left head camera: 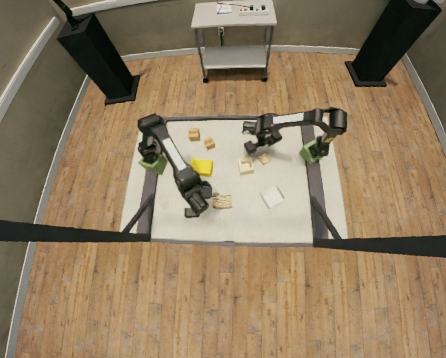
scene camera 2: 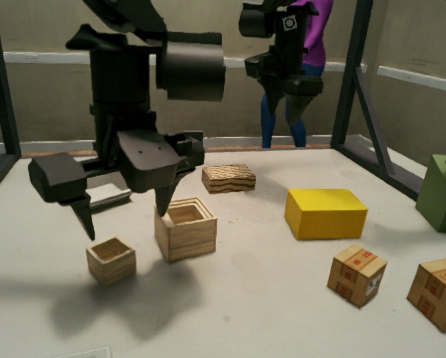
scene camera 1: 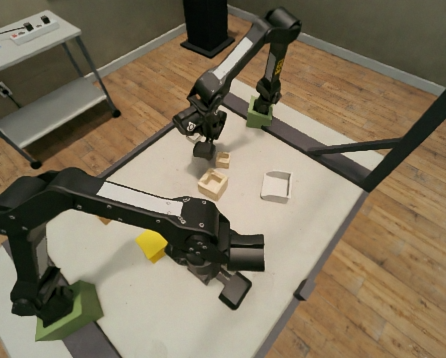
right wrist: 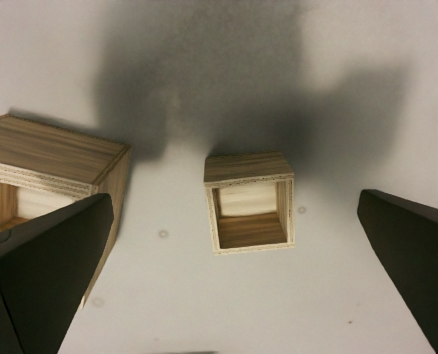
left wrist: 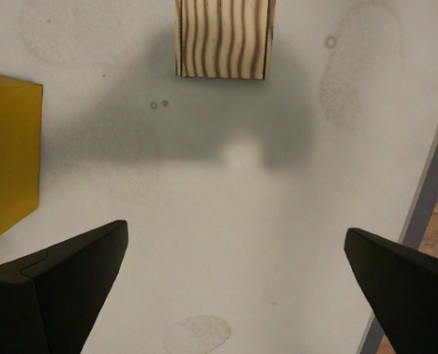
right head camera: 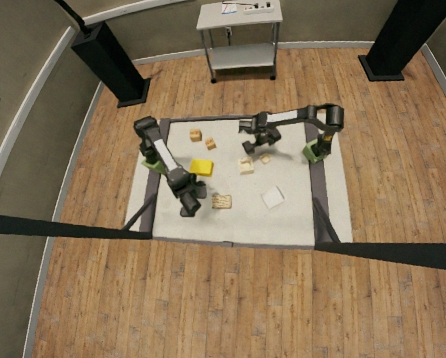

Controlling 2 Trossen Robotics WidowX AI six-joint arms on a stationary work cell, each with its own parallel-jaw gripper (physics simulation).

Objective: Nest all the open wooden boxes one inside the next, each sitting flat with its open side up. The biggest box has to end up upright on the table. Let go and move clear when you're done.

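The largest open wooden box (left head camera: pixel 245 169) (scene camera 1: pixel 212 191) (scene camera 2: pixel 192 241) (right wrist: pixel 55 152) stands upright on the table, with smaller boxes nested inside and their rims showing in scene camera 2. A small open wooden box (left head camera: pixel 264 159) (scene camera 1: pixel 223 162) (scene camera 2: pixel 112 269) (right wrist: pixel 250 167) stands apart beside it, open side up. My right gripper (scene camera 2: pixel 127 226) (right wrist: pixel 235 203) is open and empty above the small box; in the right wrist view the small box shows between its fingers, and its left-hand finger covers part of the largest box. My left gripper (scene camera 2: pixel 283 119) (left wrist: pixel 237 234) is open, empty and raised over the table.
A striped wooden block (left head camera: pixel 222 201) (scene camera 2: pixel 228 185) (left wrist: pixel 225 40) lies near my left gripper. A yellow block (left head camera: pixel 202 167) (scene camera 2: pixel 325 215) (left wrist: pixel 20 155), two cardboard cubes (scene camera 2: pixel 357 275) (scene camera 2: pixel 431 295) and a white tray (left head camera: pixel 272 197) (scene camera 1: pixel 276 186) are also on the table.
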